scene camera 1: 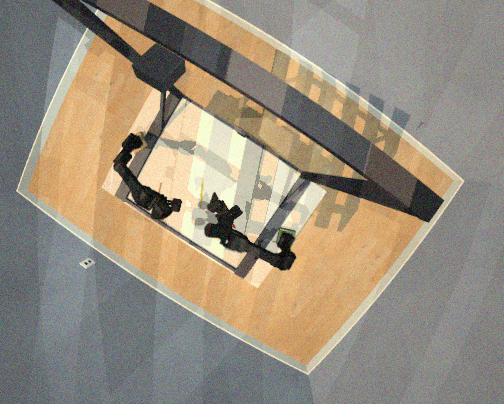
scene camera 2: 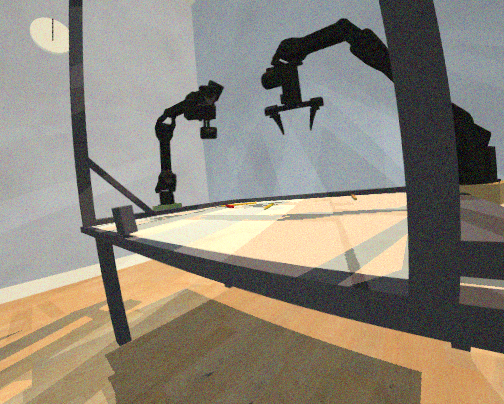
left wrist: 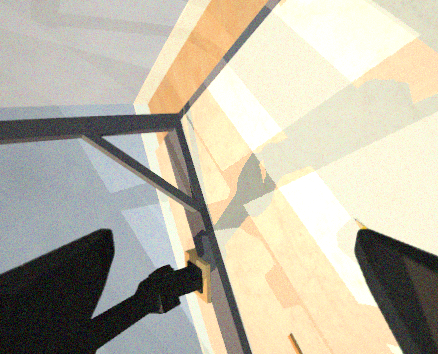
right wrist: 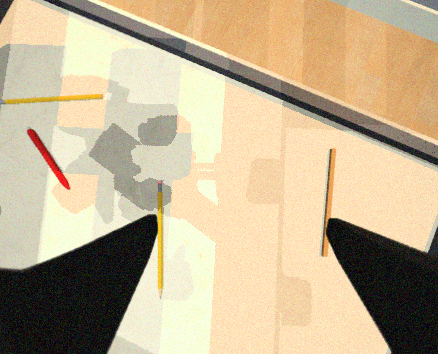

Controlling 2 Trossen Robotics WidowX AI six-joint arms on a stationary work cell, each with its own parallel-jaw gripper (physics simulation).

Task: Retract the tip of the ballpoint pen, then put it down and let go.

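Frame: origin at the left arm's base, x ahead, y left, z up, level; metres.
Where they show: left gripper, fingertip midpoint: (scene camera 1: 218, 196) (scene camera 2: 210, 119) (left wrist: 235, 241); right gripper, fingertip midpoint: (scene camera 2: 297, 132) (right wrist: 241, 224); left arm's base, origin of the base link: (scene camera 1: 286, 238) (scene camera 2: 167, 204); right arm's base, origin of the base link: (scene camera 1: 136, 142) (scene camera 2: 473, 183) (left wrist: 195, 276).
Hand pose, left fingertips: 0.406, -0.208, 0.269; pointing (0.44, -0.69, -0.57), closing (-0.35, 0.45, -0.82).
Each offset is from my left fingertips to the top centre of the thing, as dx, dy, dz.
A red pen-like stick @(-0.049, +0.175, -0.295) (right wrist: 48, 158) (scene camera 2: 230, 206) lies on the table, at the left in the right wrist view; a bit of it (scene camera 1: 233, 225) shows beside the left arm in scene camera 1. Whether its tip is out is too small to tell. My left gripper (scene camera 1: 226, 202) (scene camera 2: 208, 132) (left wrist: 235, 241) is open and empty, above the table, with its fingers apart. My right gripper (scene camera 1: 176, 205) (scene camera 2: 297, 132) (right wrist: 241, 224) is open and empty, high above the table, to the right of the red stick in its wrist view.
A yellow pencil @(+0.152, +0.056, -0.298) (right wrist: 160, 240) (scene camera 1: 202, 192) lies by one right fingertip in the right wrist view. A second yellow pencil @(-0.063, +0.281, -0.300) (right wrist: 55, 99) lies above the red stick. An orange stick @(+0.423, +0.133, -0.300) (right wrist: 328, 200) (scene camera 1: 160, 188) (scene camera 2: 353, 197) lies at the right. A dark frame (scene camera 2: 425, 150) surrounds the table.
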